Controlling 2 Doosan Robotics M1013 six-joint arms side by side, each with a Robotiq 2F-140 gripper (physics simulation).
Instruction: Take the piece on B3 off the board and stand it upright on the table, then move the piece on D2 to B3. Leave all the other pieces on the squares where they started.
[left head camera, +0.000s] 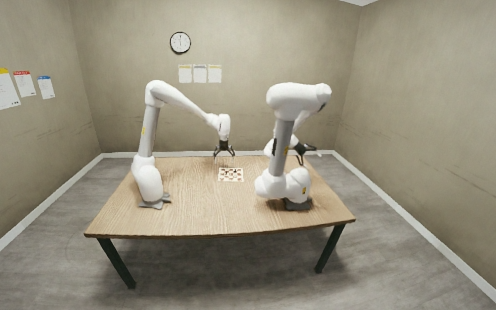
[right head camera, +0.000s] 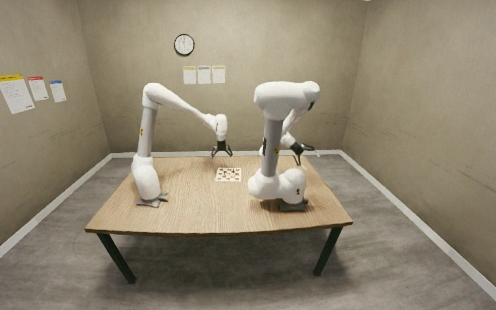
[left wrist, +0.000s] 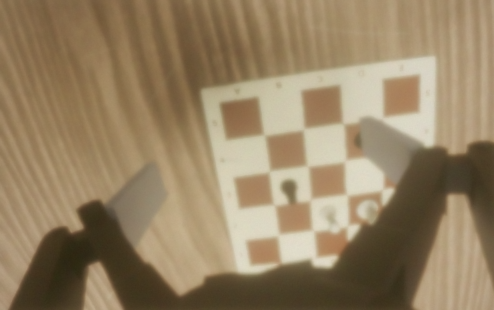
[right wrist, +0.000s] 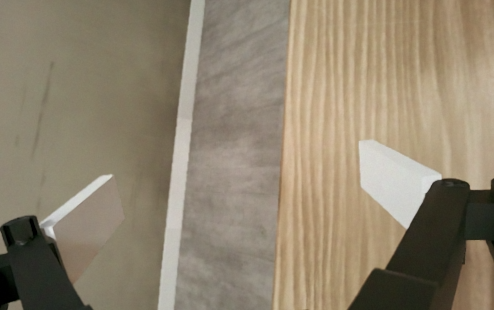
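Seen in the pictures: left gripper, fingertip midpoint: (left head camera: 224, 162) (right head camera: 222, 162) (left wrist: 258, 158); right gripper, fingertip midpoint: (left head camera: 314, 162) (right head camera: 312, 163) (right wrist: 239, 180); left arm's base, origin of the base link: (left head camera: 154, 200) (right head camera: 152, 199); right arm's base, origin of the base link: (left head camera: 295, 202) (right head camera: 290, 202).
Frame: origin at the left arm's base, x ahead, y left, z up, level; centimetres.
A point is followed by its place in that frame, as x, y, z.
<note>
The chessboard (left head camera: 230, 180) {32.6, -53.2, 0.6} (right head camera: 228, 180) {32.4, -53.9, 0.6} (left wrist: 429, 112) {48.9, -62.4, 0.6} lies on the table. In the left wrist view a dark piece (left wrist: 289, 189) {42.4, -48.4, 2.0} stands on B3, a white piece (left wrist: 367, 210) {39.3, -56.4, 1.7} on D2 and another white piece (left wrist: 329, 216) {39.0, -52.5, 1.9} on C2. Another dark piece (left wrist: 357, 140) {46.7, -55.2, 1.0} on D4 is partly hidden by a finger. My left gripper (left head camera: 224, 158) {48.2, -45.7, 9.0} (right head camera: 222, 154) {48.2, -45.7, 9.0} (left wrist: 258, 158) {48.2, -45.7, 9.0} is open and empty, above the table by the board's far edge in the head views, pointing down. My right gripper (left head camera: 310, 157) {33.2, -122.1, 21.3} (right head camera: 309, 159) {33.2, -122.1, 21.3} (right wrist: 239, 180) {33.2, -122.1, 21.3} is open and empty, well right of the board.
The wooden table (left head camera: 190, 215) {-10.9, -30.8, 0.0} (right head camera: 185, 215) {-12.1, -31.9, 0.0} (right wrist: 325, 100) {22.3, -133.8, 0.0} carries both arms. The right arm (left head camera: 284, 145) {-3.9, -86.2, 50.3} (right head camera: 271, 145) {-4.0, -84.8, 50.2} rises to the right of the board in the head views. The right wrist view shows the table's edge, the floor (right wrist: 235, 125) and the wall (right wrist: 100, 100).
</note>
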